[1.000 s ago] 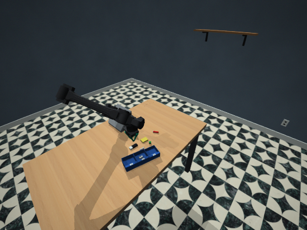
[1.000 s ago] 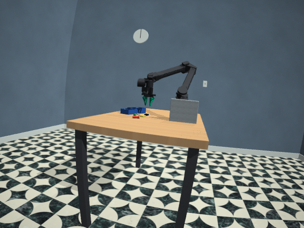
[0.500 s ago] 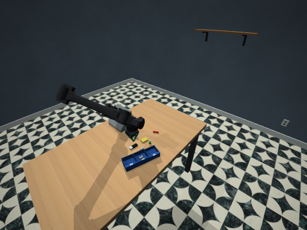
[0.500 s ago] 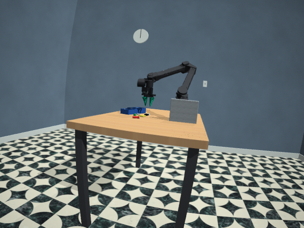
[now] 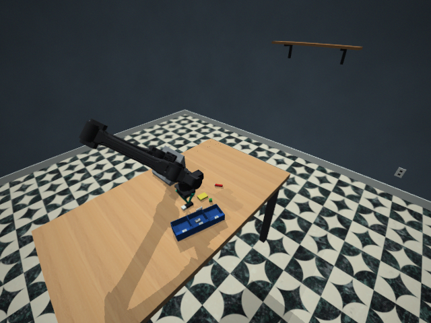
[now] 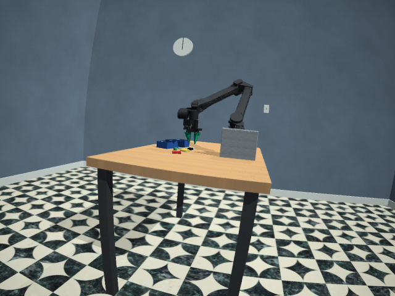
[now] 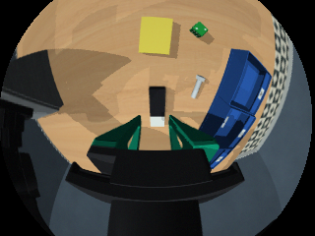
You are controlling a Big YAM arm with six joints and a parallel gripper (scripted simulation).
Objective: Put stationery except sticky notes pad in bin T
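The black-and-white marker-like item lies 1 cm to the right of my hand and 4 cm below it. The rest, counted from my hand: small green item (7 cm ahead, 11 cm to the left, 4 cm below); sticky notes (2 cm ahead, 10 cm to the left, 4 cm below); white object (12 cm ahead, 4 cm to the right, 3 cm below).
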